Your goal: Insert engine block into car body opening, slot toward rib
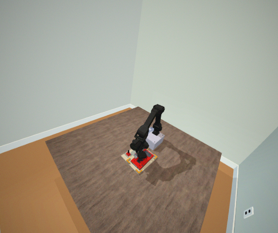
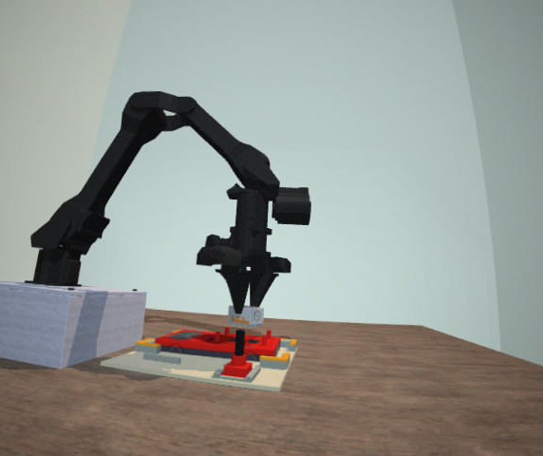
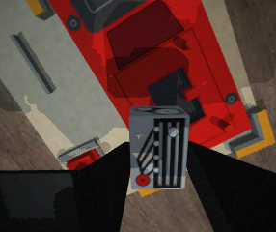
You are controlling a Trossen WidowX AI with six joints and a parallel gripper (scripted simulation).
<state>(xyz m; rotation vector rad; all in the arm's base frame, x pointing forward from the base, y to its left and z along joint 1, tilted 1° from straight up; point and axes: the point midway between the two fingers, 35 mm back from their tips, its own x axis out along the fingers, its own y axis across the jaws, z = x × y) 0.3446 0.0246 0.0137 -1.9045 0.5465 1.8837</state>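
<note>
Right now my gripper tip is 10 mm short of the black post, 100 mm to the left of it and 40 mm above it. Round my gripper tip: engine block 10 mm below.
</note>
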